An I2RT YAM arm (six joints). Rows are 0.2 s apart.
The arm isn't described. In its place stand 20 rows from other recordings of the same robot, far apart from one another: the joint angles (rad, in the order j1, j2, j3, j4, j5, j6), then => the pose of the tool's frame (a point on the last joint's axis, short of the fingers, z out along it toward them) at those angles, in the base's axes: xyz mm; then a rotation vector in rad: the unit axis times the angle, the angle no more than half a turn.
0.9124, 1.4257, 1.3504, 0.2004, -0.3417, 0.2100 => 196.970, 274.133, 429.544, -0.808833, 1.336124, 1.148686
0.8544, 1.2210, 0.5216, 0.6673, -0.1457, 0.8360 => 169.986, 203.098, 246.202, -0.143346, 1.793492, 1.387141
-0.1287, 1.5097, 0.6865, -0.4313, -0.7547, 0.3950 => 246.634, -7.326, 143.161, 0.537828, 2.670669, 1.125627
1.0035, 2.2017, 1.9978, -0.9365, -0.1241, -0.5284 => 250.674, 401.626, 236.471, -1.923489, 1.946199, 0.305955
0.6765, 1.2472, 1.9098, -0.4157, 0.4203, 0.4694 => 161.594, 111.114, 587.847, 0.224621, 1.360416, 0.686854
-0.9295, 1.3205, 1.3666, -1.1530, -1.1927, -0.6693 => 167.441, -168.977, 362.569, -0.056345, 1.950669, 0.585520
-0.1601, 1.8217, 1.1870, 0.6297, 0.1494, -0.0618 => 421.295, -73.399, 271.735, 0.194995, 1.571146, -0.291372
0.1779, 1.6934, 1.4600, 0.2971, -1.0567, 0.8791 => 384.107, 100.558, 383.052, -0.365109, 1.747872, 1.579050
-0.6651, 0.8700, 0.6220, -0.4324, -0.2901, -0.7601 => 152.667, -106.796, 245.296, -0.263613, 2.241132, -0.453442
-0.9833, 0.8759, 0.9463, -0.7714, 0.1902, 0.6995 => 91.062, -148.886, 323.095, 1.767789, 1.444551, -0.365207
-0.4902, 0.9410, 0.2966, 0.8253, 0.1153, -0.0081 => 178.046, -99.656, 247.320, 0.430020, 1.341668, -0.494329
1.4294, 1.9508, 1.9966, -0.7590, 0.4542, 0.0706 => 77.481, 433.484, 360.478, -1.204177, 1.861652, 0.314284
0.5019, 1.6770, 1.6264, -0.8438, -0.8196, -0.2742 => 300.662, 194.675, 346.890, -1.218485, 2.034316, 1.105338
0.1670, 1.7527, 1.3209, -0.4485, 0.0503, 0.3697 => 380.097, 62.258, 240.646, 0.270750, 2.442546, 0.174731
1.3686, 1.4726, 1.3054, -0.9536, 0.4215, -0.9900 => 72.908, 283.129, 298.736, -2.347280, 1.106257, -0.432928
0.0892, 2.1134, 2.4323, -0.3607, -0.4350, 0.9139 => 473.117, 57.377, 468.928, 0.349381, 1.693140, 1.107552
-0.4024, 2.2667, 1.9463, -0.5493, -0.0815, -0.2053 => 471.589, -197.570, 212.241, 0.204195, 2.435580, -0.172282
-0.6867, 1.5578, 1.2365, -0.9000, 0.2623, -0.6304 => 230.088, -200.563, 255.208, 0.152204, 2.956606, -0.628542
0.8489, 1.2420, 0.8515, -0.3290, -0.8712, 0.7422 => 149.415, 210.927, 261.710, 0.679519, -2.541045, -1.671739
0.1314, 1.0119, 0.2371, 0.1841, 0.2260, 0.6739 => 186.761, 16.636, 148.274, 0.701154, 2.035629, 0.224854
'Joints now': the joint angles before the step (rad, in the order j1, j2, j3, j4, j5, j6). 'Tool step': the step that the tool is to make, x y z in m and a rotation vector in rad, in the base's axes. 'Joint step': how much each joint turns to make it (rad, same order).
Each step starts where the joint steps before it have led.
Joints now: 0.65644, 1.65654, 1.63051, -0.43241, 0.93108, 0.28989
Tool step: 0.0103, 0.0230, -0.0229, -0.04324, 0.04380, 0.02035
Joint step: 0.03076, 0.08270, 0.02112, 0.00165, 0.01227, -0.00158
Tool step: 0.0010, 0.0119, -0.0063, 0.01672, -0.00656, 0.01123
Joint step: 0.02143, 0.02805, 0.00845, 0.01801, 0.00459, 0.02140
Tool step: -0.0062, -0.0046, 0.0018, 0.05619, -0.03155, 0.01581
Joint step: 0.00007, -0.04145, -0.05537, 0.05827, -0.02439, 0.02010
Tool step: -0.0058, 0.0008, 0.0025, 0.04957, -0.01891, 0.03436
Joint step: 0.00930, -0.02460, -0.02769, 0.03528, -0.03360, 0.01847
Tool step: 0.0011, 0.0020, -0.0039, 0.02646, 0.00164, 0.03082
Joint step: -0.00016, 0.00153, -0.01532, 0.02607, -0.03697, 0.00909
